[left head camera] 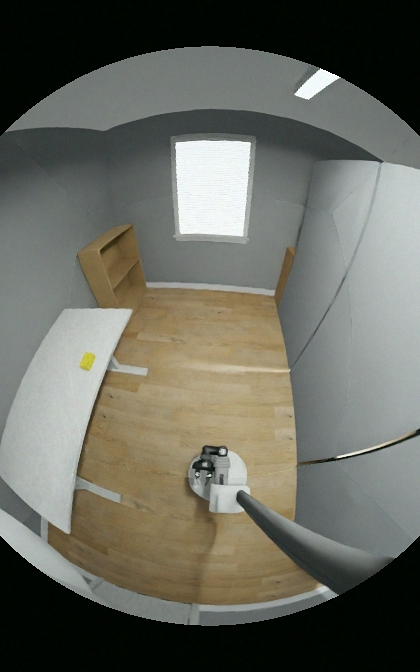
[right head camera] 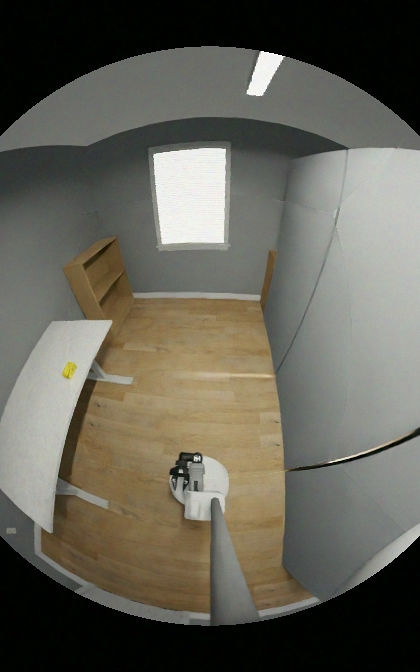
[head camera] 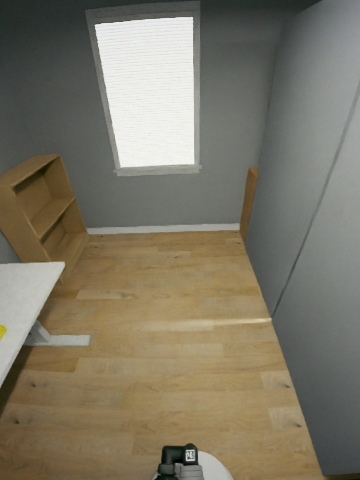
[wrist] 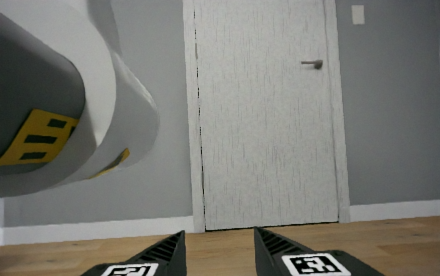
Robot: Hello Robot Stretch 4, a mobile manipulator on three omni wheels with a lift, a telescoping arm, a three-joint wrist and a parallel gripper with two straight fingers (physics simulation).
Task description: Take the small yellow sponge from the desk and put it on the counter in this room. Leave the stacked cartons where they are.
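Places are measured from the robot's base along level axes (x back, y left, z down), in metres.
Pixels of known places: gripper, fingertip midpoint: (left head camera: 201, 484) (right head camera: 178, 490) (wrist: 220, 249).
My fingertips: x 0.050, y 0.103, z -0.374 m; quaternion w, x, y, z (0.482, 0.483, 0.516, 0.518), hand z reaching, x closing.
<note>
Behind a point stands the place of what it marks.
A small yellow sponge (head camera: 2, 331) {x -0.552, y 0.806, z -0.710 m} (left head camera: 87, 361) {x -0.509, y 0.812, z -0.736 m} (right head camera: 69, 370) {x -0.511, y 0.809, z -0.733 m} lies on the white desk (head camera: 25, 295) {x -0.767, y 0.820, z -0.692 m} (left head camera: 50, 415) {x -0.128, y 0.992, z -0.692 m} (right head camera: 40, 425) {x -0.115, y 0.936, z -0.692 m} at the left, toward the desk's far end. Part of the sponge is cut off in the head view. My gripper (wrist: 220, 249) {x 0.050, y 0.103, z -0.374 m} is open and empty, with a gap between its fingertips in the wrist view. It is folded in over my base, well to the right of the desk and apart from the sponge. The counter and the stacked cartons do not show clearly in any view.
A wooden bookshelf (head camera: 68, 215) {x -2.235, y 1.297, z -0.323 m} (left head camera: 90, 275) {x -1.457, y 1.369, z -0.754 m} (right head camera: 77, 290) {x -1.457, y 1.365, z -0.727 m} stands at the far left beyond the desk. A tall grey partition (head camera: 320, 275) {x -0.762, y -0.702, z -0.738 m} (left head camera: 330, 310) {x -0.946, y -0.709, z -0.847 m} (right head camera: 320, 350) {x -0.656, y -0.698, z -0.796 m} runs along the right. The desk's feet (head camera: 70, 340) (left head camera: 132, 370) stick out over the floor. A closed door (wrist: 265, 125) {x 1.444, y 0.492, z -0.552 m} faces the wrist camera.
</note>
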